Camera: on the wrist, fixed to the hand. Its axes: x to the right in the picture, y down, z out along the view.
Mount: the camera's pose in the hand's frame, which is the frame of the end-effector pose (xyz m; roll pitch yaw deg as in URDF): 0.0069 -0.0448 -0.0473 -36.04 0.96 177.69
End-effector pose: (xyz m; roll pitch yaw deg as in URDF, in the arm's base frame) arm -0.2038 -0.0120 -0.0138 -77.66 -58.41 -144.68
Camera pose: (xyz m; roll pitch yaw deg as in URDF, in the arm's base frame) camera -0.2156 0.0480 0.0097 42.43 60.87 36.23
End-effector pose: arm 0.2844 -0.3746 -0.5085 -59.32 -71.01 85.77
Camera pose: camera 0.3469 -0.3906 -0.4973 22.12 73.48 -95.47
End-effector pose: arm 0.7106 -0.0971 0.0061 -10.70 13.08 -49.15
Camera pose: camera 0.6694 -0.1302 -0.0326 -24.86 -11.70 128.71
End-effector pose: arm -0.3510 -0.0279 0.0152 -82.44 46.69 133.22
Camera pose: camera -0.3348 0.0319 0.0364 45.77 -44.27 -45.88
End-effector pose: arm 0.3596 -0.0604 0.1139 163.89 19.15 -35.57
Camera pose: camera 0.4064 -0.0248 0.1428 159.38 -20.70 146.52
